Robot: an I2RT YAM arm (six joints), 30 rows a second.
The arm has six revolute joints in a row. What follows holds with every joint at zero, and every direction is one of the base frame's.
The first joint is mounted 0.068 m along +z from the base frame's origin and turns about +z.
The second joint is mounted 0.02 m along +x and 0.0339 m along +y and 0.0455 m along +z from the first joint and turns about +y.
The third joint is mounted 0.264 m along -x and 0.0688 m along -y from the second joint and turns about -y.
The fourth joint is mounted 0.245 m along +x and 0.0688 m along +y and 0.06 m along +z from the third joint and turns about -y.
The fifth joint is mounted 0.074 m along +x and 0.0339 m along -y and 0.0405 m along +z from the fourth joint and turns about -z.
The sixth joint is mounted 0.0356 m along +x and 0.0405 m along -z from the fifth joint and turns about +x.
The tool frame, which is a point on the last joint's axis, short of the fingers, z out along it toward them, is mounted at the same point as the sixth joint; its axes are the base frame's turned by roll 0, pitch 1.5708 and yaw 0 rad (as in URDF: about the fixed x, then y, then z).
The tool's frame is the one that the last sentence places.
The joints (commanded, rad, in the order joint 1, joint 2, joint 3, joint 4, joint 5, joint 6), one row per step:
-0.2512, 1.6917, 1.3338, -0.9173, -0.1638, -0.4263
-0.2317, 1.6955, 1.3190, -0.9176, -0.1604, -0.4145
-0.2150, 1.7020, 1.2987, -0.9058, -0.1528, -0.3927
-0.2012, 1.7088, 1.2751, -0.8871, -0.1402, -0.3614
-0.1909, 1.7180, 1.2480, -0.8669, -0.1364, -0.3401
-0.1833, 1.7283, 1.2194, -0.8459, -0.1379, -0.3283
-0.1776, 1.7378, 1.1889, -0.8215, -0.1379, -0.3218
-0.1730, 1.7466, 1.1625, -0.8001, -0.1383, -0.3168
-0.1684, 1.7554, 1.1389, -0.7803, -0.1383, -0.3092
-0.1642, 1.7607, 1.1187, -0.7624, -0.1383, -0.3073
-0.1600, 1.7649, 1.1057, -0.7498, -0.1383, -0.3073
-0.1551, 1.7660, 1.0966, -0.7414, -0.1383, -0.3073
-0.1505, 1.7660, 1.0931, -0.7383, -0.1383, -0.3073
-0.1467, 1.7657, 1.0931, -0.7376, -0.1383, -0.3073
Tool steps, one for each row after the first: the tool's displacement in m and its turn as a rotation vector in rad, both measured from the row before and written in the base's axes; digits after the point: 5 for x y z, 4 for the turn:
-0.00011, 0.00660, -0.00538, 0.0050, 0.0202, 0.0074
0.00023, 0.00536, -0.00738, 0.0025, 0.0183, -0.0061
0.00000, 0.00422, -0.00817, -0.0009, 0.0168, -0.0193
-0.00061, 0.00345, -0.00974, 0.0050, 0.0184, -0.0111
-0.00117, 0.00282, -0.01035, 0.0076, 0.0184, -0.0035
-0.00172, 0.00221, -0.01043, 0.0043, 0.0160, -0.0006
-0.00176, 0.00184, -0.00909, 0.0039, 0.0140, -0.0002
-0.00169, 0.00180, -0.00831, 0.0036, 0.0132, -0.0028
-0.00165, 0.00164, -0.00635, 0.0016, 0.0077, 0.0023
-0.00093, 0.00151, -0.00427, 0.0007, 0.0045, 0.0042
-0.00073, 0.00170, -0.00243, 0.0003, 0.0018, 0.0049
-0.00021, 0.00151, -0.00081, 0.0001, 0.0004, 0.0046
0.00022, 0.00119, 0.00010, -0.0001, -0.0010, 0.0038

